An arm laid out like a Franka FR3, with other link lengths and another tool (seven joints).
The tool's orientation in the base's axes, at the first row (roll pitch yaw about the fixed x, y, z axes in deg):
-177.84 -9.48 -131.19
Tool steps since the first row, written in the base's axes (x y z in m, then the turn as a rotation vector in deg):
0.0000 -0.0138 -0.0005 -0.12 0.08 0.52
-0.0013 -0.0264 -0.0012 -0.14 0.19 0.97
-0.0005 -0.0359 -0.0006 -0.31 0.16 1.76
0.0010 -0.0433 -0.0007 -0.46 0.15 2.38
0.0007 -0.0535 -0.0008 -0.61 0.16 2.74
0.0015 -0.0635 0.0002 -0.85 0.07 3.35
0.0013 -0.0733 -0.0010 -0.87 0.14 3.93
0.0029 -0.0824 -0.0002 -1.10 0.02 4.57
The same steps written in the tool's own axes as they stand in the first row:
0.0102 -0.0090 0.0025 0.10 0.12 -0.51
0.0202 -0.0162 0.0052 0.11 0.19 -0.97
0.0269 -0.0231 0.0060 0.37 0.27 -1.73
0.0314 -0.0290 0.0070 0.58 0.36 -2.33
0.0391 -0.0355 0.0087 0.73 0.46 -2.68
0.0462 -0.0426 0.0091 1.05 0.56 -3.24
0.0534 -0.0488 0.0118 1.11 0.60 -3.82
0.0592 -0.0560 0.0122 1.45 0.67 -4.42

